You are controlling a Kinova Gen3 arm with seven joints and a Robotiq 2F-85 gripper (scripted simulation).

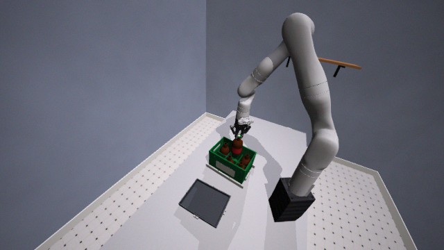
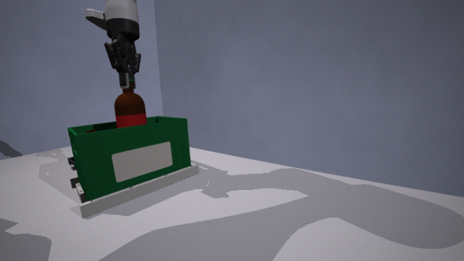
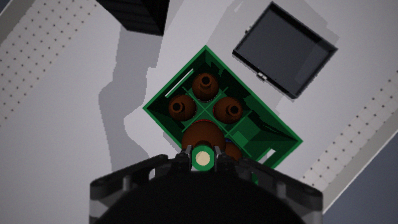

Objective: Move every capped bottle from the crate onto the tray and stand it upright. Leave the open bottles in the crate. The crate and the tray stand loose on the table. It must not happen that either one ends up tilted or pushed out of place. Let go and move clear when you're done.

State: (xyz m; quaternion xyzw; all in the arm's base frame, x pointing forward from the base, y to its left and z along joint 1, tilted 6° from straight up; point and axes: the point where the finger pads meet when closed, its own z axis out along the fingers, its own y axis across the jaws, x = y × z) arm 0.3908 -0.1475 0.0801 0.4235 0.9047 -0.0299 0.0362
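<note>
Now: hand 7 cm above the brown bottle. The rest, counted from my hand: green crate (1 cm ahead, 4 cm to the left, 20 cm below); dark tray (3 cm ahead, 35 cm to the left, 27 cm below).
</note>
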